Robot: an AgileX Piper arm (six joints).
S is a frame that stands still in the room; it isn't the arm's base.
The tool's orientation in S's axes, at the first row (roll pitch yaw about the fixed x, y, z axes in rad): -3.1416, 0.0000, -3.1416
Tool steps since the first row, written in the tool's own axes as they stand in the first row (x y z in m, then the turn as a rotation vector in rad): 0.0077, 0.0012, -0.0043, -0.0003, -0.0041, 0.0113; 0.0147, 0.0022, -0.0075, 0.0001, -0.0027, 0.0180; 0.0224, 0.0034, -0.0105, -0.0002, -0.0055, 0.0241; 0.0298, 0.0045, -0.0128, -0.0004, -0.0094, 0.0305; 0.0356, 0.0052, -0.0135, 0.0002, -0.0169, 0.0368; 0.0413, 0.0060, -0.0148, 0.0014, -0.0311, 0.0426; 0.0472, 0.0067, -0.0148, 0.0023, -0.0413, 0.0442; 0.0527, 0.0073, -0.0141, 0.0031, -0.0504, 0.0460; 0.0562, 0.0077, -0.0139, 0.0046, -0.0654, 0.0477; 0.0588, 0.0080, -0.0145, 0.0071, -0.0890, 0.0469; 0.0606, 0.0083, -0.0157, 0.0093, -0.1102, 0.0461; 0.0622, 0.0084, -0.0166, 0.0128, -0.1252, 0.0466; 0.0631, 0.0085, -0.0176, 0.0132, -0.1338, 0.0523
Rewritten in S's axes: -0.0077, 0.0012, 0.0043, 0.0003, -0.0041, -0.0113; -0.0147, 0.0022, 0.0075, -0.0001, -0.0027, -0.0180; -0.0224, 0.0034, 0.0105, 0.0002, -0.0055, -0.0241; -0.0298, 0.0045, 0.0128, 0.0004, -0.0094, -0.0305; -0.0356, 0.0052, 0.0135, -0.0002, -0.0169, -0.0368; -0.0413, 0.0060, 0.0148, -0.0014, -0.0311, -0.0426; -0.0472, 0.0067, 0.0148, -0.0023, -0.0413, -0.0442; -0.0527, 0.0073, 0.0141, -0.0031, -0.0504, -0.0460; -0.0562, 0.0077, 0.0139, -0.0046, -0.0654, -0.0477; -0.0588, 0.0080, 0.0145, -0.0071, -0.0890, -0.0469; -0.0606, 0.0083, 0.0157, -0.0093, -0.1102, -0.0461; -0.0622, 0.0084, 0.0166, -0.0128, -0.1252, -0.0466; -0.0631, 0.0085, 0.0176, -0.0132, -0.1338, -0.0523
